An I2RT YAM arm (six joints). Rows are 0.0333 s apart.
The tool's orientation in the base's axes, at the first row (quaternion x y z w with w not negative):
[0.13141, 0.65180, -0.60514, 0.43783]
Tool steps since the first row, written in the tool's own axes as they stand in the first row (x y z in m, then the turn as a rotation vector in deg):
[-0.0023, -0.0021, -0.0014, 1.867, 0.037, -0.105]
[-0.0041, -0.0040, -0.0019, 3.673, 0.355, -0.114]
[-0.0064, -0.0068, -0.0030, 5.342, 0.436, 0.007]
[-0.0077, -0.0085, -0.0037, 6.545, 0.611, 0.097]
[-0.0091, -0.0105, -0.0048, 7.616, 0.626, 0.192]
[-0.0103, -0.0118, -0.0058, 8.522, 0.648, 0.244]
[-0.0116, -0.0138, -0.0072, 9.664, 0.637, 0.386]
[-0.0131, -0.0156, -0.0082, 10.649, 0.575, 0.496]
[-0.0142, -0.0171, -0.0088, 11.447, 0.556, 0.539]
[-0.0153, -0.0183, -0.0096, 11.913, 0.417, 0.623]
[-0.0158, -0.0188, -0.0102, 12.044, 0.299, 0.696]
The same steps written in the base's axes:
[-0.0007, 0.0016, 0.0029, -1.104, -0.566, -1.400]
[-0.0012, 0.0023, 0.0055, -1.936, -1.131, -2.933]
[-0.0023, 0.0034, 0.0089, -2.801, -1.820, -4.192]
[-0.0030, 0.0041, 0.0109, -3.341, -2.292, -5.177]
[-0.0040, 0.0052, 0.0132, -3.915, -2.759, -5.958]
[-0.0047, 0.0062, 0.0148, -4.406, -3.125, -6.628]
[-0.0059, 0.0075, 0.0169, -5.020, -3.666, -7.437]
[-0.0067, 0.0085, 0.0191, -5.591, -4.133, -8.102]
[-0.0073, 0.0091, 0.0209, -6.051, -4.462, -8.666]
[-0.0079, 0.0099, 0.0224, -6.385, -4.738, -8.903]
[-0.0082, 0.0105, 0.0230, -6.514, -4.878, -8.911]

